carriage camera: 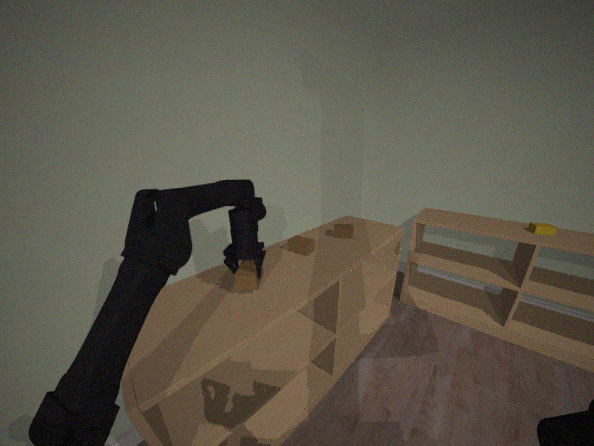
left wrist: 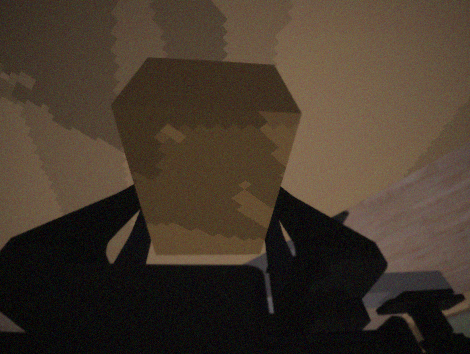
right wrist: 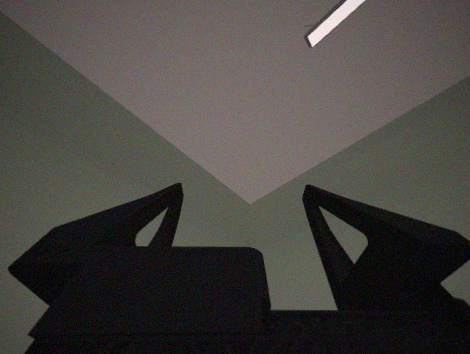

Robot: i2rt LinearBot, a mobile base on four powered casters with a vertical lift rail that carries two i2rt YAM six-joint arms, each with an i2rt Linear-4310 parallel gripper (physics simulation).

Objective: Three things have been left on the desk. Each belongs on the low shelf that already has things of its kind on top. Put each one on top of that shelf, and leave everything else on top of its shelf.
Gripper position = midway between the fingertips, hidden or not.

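Observation:
The carriage camera has the left gripper [carriage camera: 248, 278], and the right wrist view has the right gripper [right wrist: 243, 190]. In the left wrist view there's a brown box [left wrist: 207, 143], and you'd see the left gripper [left wrist: 210, 183] in that view too.

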